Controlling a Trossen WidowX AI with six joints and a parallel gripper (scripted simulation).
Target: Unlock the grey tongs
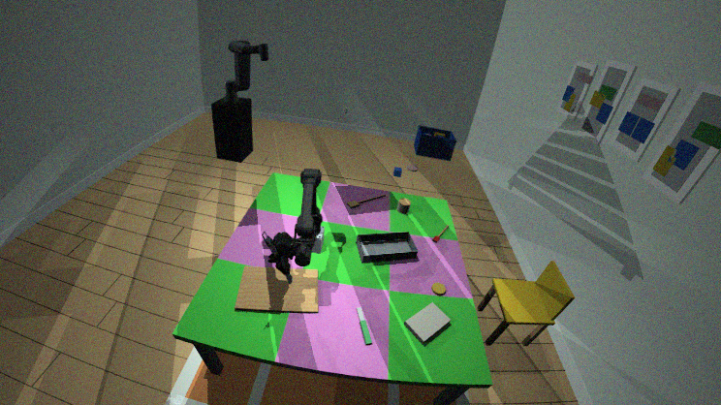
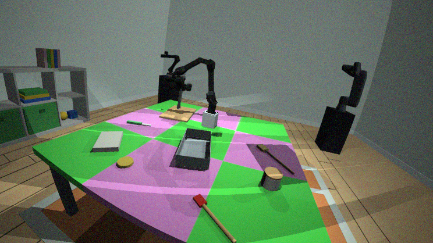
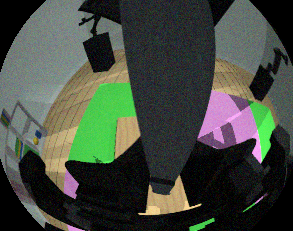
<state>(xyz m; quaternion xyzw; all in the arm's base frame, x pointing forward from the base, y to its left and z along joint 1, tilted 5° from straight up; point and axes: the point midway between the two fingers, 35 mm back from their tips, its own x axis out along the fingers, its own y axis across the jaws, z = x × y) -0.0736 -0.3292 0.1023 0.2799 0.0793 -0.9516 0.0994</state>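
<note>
My gripper tip is now 200 mm above the wooden board, 30 mm short of it and 10 mm to the right of it. Round my gripper tip: lidded canister 800 mm to the left, 600 mm ahead, 170 mm below; dark roasting tin 500 mm ahead, 390 mm to the left, 180 mm below; yellow disc 780 mm ahead, 200 mm below, 180 mm to the left.
</note>
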